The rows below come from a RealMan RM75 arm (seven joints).
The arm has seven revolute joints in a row. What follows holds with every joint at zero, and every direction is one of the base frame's.
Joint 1 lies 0.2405 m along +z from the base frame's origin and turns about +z.
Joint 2 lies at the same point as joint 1 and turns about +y.
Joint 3 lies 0.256 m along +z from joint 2 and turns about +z.
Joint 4 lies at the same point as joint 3 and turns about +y.
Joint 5 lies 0.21 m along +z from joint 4 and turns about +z.
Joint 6 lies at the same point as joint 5 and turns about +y.
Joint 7 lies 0.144 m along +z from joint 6 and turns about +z.
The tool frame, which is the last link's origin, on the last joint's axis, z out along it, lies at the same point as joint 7; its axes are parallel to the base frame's.
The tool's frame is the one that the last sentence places.
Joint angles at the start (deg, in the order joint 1, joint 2, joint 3, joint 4, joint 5, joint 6, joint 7):
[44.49 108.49 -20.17 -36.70 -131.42 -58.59 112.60]
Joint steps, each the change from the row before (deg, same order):
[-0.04 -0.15 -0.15 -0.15 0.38 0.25 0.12]
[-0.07 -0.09 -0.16 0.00 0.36 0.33 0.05]
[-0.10 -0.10 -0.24 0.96 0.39 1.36 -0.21]
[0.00 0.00 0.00 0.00 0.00 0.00 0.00]
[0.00 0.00 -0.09 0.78 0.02 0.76 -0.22]
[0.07 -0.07 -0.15 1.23 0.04 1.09 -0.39]
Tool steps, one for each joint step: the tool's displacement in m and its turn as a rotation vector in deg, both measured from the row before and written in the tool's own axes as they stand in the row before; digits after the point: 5 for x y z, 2 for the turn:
[-0.00227 -0.00122 -0.00088 0.28 -0.44 0.05]
[-0.00104 -0.00104 -0.00042 0.26 -0.32 0.11]
[0.00255 -0.00231 0.00146 0.79 -0.07 0.43]
[0.00000 0.00000 0.00000 0.00 0.00 0.00]
[0.00295 -0.00060 0.00165 0.34 0.25 0.22]
[0.00388 -0.00064 0.00256 0.43 0.38 0.21]

